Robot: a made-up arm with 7 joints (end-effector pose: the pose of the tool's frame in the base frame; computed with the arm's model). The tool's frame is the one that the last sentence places.
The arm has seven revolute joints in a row. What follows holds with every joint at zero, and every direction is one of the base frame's.
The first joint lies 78 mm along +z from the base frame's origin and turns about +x.
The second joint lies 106 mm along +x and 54 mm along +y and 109 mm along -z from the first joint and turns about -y.
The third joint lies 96 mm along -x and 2 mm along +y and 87 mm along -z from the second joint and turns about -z.
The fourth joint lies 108 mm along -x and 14 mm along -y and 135 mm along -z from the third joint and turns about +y.
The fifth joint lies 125 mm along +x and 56 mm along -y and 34 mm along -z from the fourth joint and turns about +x.
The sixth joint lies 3 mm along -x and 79 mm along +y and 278 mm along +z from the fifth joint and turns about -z.
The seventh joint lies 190 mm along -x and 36 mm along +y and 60 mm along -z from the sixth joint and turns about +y.
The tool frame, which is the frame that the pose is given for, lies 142 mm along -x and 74 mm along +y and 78 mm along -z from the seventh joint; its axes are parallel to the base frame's.
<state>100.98 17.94 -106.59 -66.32 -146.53 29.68 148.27</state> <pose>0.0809 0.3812 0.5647 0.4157 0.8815 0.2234 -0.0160</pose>
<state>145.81 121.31 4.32 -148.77 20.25 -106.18 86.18</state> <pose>0.6401 0.4231 0.1364 0.0779 -0.1714 0.6037 -0.7747</pose>
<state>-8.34 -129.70 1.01 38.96 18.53 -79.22 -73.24</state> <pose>0.0831 -0.0536 0.2773 0.6257 0.4247 0.4606 -0.4647</pose>
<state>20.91 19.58 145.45 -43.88 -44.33 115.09 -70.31</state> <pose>-0.0386 -0.0252 -0.2237 0.5156 0.7346 -0.3510 0.2672</pose>
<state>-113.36 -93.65 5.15 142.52 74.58 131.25 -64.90</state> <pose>-0.3795 0.2939 -0.0445 0.7637 -0.1585 -0.6232 0.0572</pose>
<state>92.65 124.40 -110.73 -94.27 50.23 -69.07 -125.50</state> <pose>0.2314 -0.1051 -0.0365 0.5405 -0.1750 0.0621 -0.8206</pose>
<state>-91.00 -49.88 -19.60 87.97 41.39 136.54 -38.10</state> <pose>-0.3939 -0.4464 0.0033 0.5750 0.7091 -0.2059 0.3524</pose>
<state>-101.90 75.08 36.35 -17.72 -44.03 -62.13 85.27</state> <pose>0.0016 -0.4302 -0.1459 0.3983 -0.8173 -0.0800 -0.4087</pose>
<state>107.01 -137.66 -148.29 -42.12 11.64 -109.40 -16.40</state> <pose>-0.0579 -0.0135 0.4090 0.6059 -0.4070 0.3689 0.5755</pose>
